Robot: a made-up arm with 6 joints.
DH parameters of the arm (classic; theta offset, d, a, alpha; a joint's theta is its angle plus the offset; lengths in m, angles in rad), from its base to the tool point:
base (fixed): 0 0.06 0 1.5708
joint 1: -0.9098 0 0.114 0
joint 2: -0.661 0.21 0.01 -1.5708
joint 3: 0 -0.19 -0.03 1.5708
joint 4: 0 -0.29 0.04 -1.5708
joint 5: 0 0.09 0.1 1.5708
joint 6: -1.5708 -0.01 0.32 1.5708
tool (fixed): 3.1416 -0.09 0 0
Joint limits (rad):
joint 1: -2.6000..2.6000
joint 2: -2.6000..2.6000
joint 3: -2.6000..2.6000
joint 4: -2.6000..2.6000
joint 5: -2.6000..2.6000
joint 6: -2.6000..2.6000
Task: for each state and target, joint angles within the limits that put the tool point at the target. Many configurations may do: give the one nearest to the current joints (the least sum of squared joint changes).
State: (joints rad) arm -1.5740 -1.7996 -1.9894 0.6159 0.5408 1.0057
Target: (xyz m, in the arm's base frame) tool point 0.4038 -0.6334 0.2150
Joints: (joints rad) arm -1.8581 -2.1602 -1.8753 0.2509 0.9111 0.8437
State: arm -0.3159 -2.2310 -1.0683 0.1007 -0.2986 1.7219
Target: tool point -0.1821 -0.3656 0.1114
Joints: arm -0.3426 -2.4066 -0.8704 0.2777 -0.6152 1.7569
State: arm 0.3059 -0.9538 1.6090 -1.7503 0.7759 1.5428
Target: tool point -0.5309 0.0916 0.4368
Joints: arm 0.8802 -0.6643 1.1945 -1.8014 0.7994 1.6288
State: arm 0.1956 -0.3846 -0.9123 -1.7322 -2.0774 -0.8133
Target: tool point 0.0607 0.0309 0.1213
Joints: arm 0.1504 -0.5153 -0.5274 -1.9657 -2.0780 -0.0789
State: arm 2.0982 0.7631 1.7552 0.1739 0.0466 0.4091
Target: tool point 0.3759 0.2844 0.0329
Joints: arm 2.2223 1.0651 1.1121 -0.0763 0.2600 0.6761
